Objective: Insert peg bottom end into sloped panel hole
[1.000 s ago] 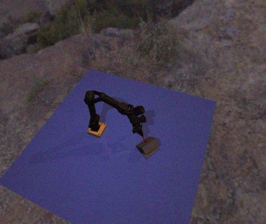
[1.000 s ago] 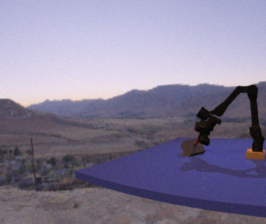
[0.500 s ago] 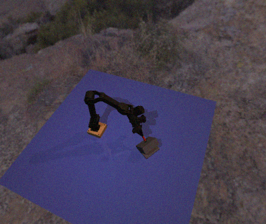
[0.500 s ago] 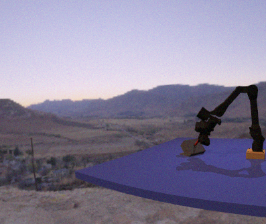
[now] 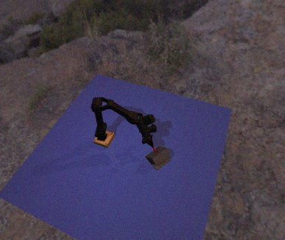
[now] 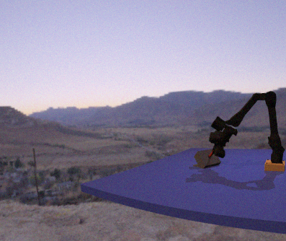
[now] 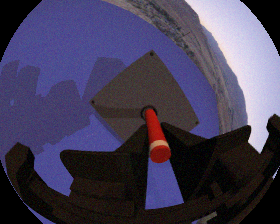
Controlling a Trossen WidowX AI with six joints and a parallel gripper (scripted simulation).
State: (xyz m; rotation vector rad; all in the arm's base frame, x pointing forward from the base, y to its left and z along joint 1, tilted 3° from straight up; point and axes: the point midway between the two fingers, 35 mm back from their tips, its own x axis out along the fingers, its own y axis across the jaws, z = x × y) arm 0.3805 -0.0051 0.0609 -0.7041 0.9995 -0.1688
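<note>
Now: the sloped panel 4 cm ahead of my gripper tip, 3 cm to the right of it and 5 cm below it. From my gripper tip the other things lie so: peg: 1 cm behind, 1 cm to the left, 1 cm above.
</note>
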